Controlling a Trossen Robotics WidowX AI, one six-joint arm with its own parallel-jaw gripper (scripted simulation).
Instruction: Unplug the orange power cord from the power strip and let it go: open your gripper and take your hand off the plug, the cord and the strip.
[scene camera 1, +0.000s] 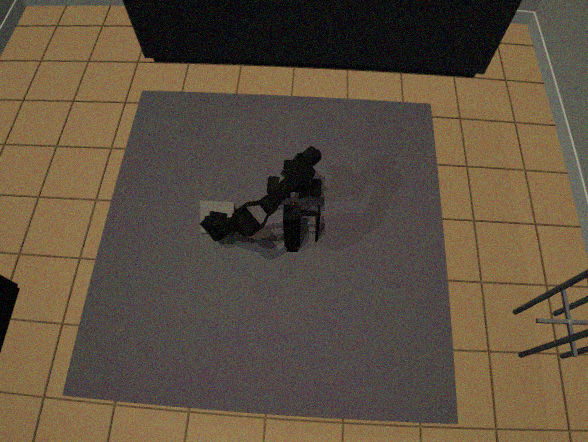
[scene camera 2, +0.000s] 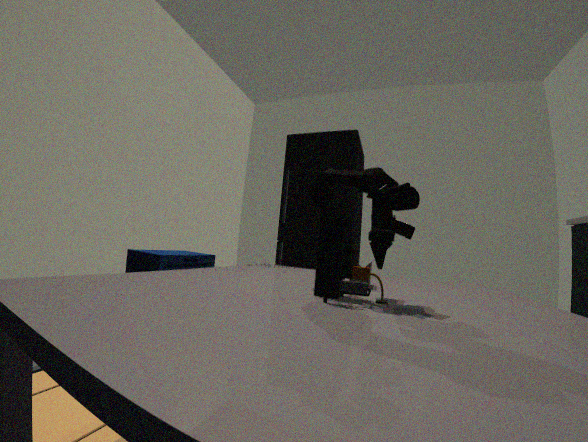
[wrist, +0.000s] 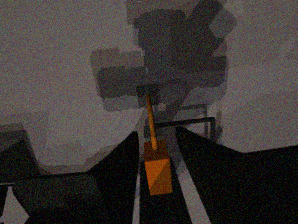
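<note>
My own gripper (scene camera 2: 379, 268) is visible to me, and the wrist view gives me the gripper (wrist: 156, 133) as well. I also see an orange plug (wrist: 157, 163).
</note>
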